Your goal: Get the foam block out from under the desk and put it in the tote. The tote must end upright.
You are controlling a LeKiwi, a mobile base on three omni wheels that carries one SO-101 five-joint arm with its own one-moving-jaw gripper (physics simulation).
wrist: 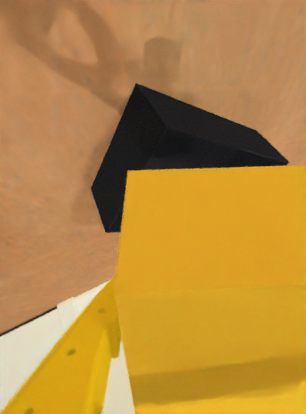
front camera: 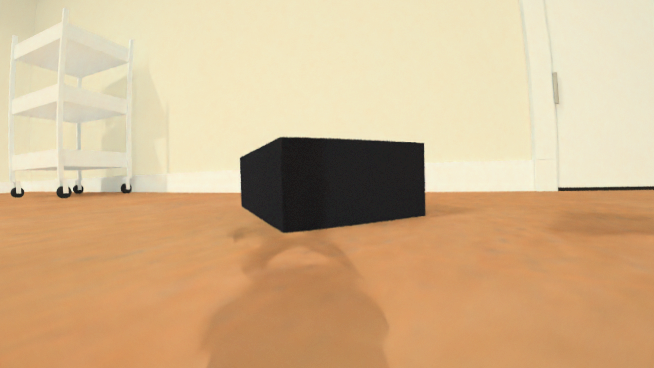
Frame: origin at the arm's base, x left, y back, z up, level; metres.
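Seen in the pictures: hand at its tool point: (wrist: 133, 289).
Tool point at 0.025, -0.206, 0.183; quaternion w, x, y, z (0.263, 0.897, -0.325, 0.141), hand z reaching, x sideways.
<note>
Offsets run from my tool point to a thing's top centre, as dx, dy, dz. "spot": to the spot under its first point. Level surfaces: height alone.
The black tote @(+0.006, -0.306, -0.173) (front camera: 352, 182) (wrist: 112, 167) stands upright on the floor, a little right of the middle in the front view, one corner toward me. In the wrist view its open top faces up and part of its inside shows; the block hides its near part. The foam block @(spot: +0.030, +0.010, +0.002) (wrist: 215, 230) is large and yellow, very close to the wrist camera. My gripper (wrist: 167, 300) is shut on it; the yellow moving jaw is against its left side, and the other jaw is hidden behind the block. The block overlaps the tote's near side in the wrist view. The desk does not show.
A white three-shelf cart (front camera: 61, 105) on black casters stands by the wall at the far left. A white door (front camera: 605, 100) is in the wall at the right. My arm's shadow falls across the orange-brown floor @(dz -0.273) (front camera: 500, 300) in front of the tote.
</note>
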